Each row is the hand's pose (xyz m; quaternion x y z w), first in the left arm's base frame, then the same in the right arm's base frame.
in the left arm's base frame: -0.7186 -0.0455 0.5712 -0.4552 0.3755 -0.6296 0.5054
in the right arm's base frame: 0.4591 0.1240 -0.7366 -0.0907 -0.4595 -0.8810 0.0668
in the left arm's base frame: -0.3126 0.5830 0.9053 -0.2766 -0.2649 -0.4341 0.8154
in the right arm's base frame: 1.0074 0.7219 -0.8524 0.4261 0.8430 0.3269 0.0318
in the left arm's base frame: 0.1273 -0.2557 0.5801 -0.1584 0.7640 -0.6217 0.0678
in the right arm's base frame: 0.4557 0.6240 -0.0225 0.3806 -0.0613 -0.8759 0.2902
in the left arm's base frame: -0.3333 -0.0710 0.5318 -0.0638 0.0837 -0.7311 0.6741
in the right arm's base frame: 0.5366 0.3280 -0.4156 -0.0046 -0.8215 -0.5336 0.2009
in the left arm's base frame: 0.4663 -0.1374 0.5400 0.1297 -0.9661 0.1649 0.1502
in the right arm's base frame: 0.6538 0.8191 0.2081 0.2899 0.4479 -0.7434 0.4034
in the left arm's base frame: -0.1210 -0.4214 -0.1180 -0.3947 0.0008 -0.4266 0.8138
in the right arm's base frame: 0.4905 -0.0928 0.2255 -0.4410 -0.6969 -0.5630 0.0534
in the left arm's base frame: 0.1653 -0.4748 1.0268 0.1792 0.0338 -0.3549 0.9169
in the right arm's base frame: 0.1100 0.9621 -0.1459 -0.2820 -0.7901 -0.2227 0.4966
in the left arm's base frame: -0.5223 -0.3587 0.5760 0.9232 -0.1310 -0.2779 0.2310
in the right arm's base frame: 0.2166 0.2049 -0.4695 0.4213 -0.5231 0.4743 0.5691
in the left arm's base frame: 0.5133 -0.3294 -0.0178 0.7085 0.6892 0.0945 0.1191
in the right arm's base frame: 0.6828 0.3897 0.6142 0.3016 0.1901 0.0121 0.9342
